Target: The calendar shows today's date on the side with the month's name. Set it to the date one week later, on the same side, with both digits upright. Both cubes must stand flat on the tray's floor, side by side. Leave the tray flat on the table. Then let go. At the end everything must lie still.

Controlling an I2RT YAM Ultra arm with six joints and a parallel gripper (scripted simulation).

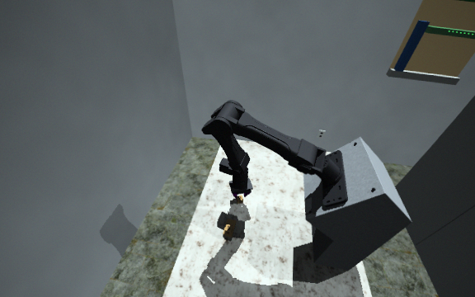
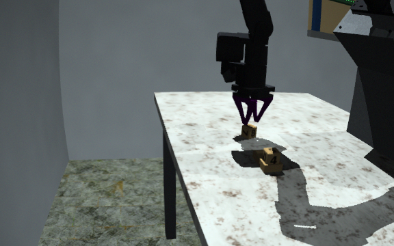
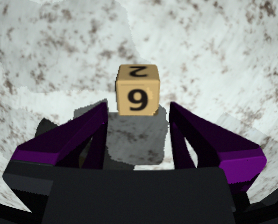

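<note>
The wooden digit cube lies 30 mm below my hand.
</note>
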